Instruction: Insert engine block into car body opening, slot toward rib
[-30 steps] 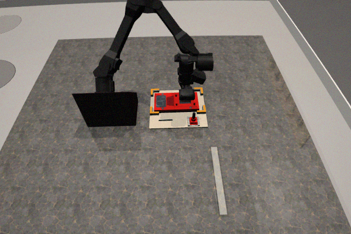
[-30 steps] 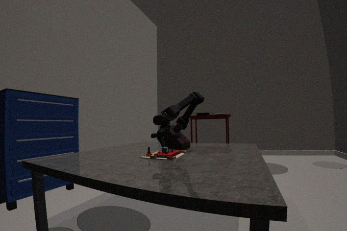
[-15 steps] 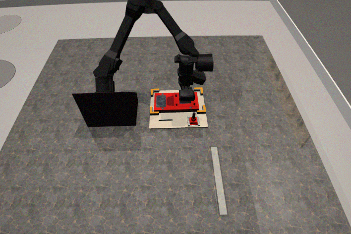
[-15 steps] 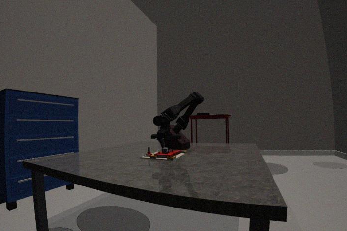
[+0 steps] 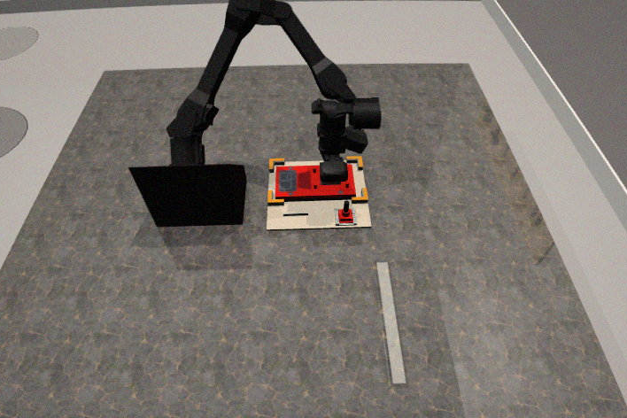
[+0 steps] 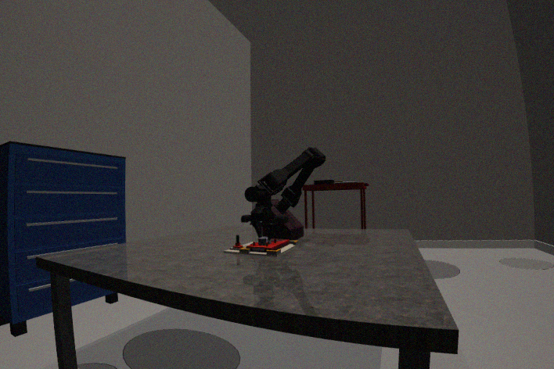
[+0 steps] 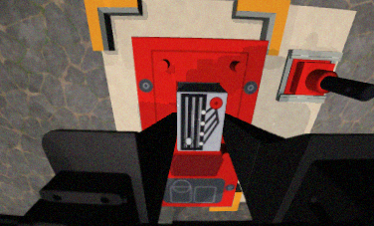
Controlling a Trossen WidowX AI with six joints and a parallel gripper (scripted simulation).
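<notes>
The engine block is 1 cm below my gripper tip.
</notes>
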